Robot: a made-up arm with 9 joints. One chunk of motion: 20 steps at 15 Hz.
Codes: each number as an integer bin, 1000 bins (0 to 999) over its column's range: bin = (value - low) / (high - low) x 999, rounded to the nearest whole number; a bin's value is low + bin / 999 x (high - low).
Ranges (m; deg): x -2.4..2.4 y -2.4..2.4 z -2.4..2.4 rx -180..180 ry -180..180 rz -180..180
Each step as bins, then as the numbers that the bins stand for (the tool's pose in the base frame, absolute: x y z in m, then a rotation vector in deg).
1 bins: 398 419 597 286 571 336
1 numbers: -0.4877 -0.3868 0.4685 -76.94 25.77 -58.92
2 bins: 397 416 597 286 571 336
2 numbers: -0.4925 -0.4012 0.4685 -76.94 25.77 -58.92
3 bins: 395 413 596 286 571 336
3 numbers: -0.5021 -0.4156 0.4637 -76.94 25.77 -58.92
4 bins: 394 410 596 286 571 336
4 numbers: -0.5069 -0.4300 0.4637 -76.94 25.77 -58.92
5 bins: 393 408 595 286 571 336
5 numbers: -0.5117 -0.4396 0.4589 -76.94 25.77 -58.92
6 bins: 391 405 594 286 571 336
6 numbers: -0.5213 -0.4541 0.4541 -76.94 25.77 -58.92
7 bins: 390 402 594 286 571 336
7 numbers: -0.5261 -0.4685 0.4541 -76.94 25.77 -58.92
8 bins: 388 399 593 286 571 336
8 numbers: -0.5357 -0.4829 0.4492 -76.94 25.77 -58.92
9 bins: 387 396 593 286 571 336
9 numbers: -0.5405 -0.4973 0.4492 -76.94 25.77 -58.92
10 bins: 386 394 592 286 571 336
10 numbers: -0.5453 -0.5069 0.4444 -76.94 25.77 -58.92
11 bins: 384 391 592 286 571 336
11 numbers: -0.5550 -0.5213 0.4444 -76.94 25.77 -58.92
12 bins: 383 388 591 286 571 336
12 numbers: -0.5598 -0.5357 0.4396 -76.94 25.77 -58.92
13 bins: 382 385 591 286 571 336
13 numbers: -0.5646 -0.5502 0.4396 -76.94 25.77 -58.92
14 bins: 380 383 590 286 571 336
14 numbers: -0.5742 -0.5598 0.4348 -76.94 25.77 -58.92
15 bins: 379 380 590 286 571 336
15 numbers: -0.5790 -0.5742 0.4348 -76.94 25.77 -58.92
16 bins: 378 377 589 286 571 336
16 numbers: -0.5838 -0.5886 0.4300 -76.94 25.77 -58.92
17 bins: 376 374 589 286 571 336
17 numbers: -0.5934 -0.6030 0.4300 -76.94 25.77 -58.92
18 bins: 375 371 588 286 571 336
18 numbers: -0.5982 -0.6174 0.4252 -76.94 25.77 -58.92
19 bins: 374 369 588 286 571 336
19 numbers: -0.6030 -0.6270 0.4252 -76.94 25.77 -58.92
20 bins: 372 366 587 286 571 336
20 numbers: -0.6126 -0.6414 0.4204 -76.94 25.77 -58.92
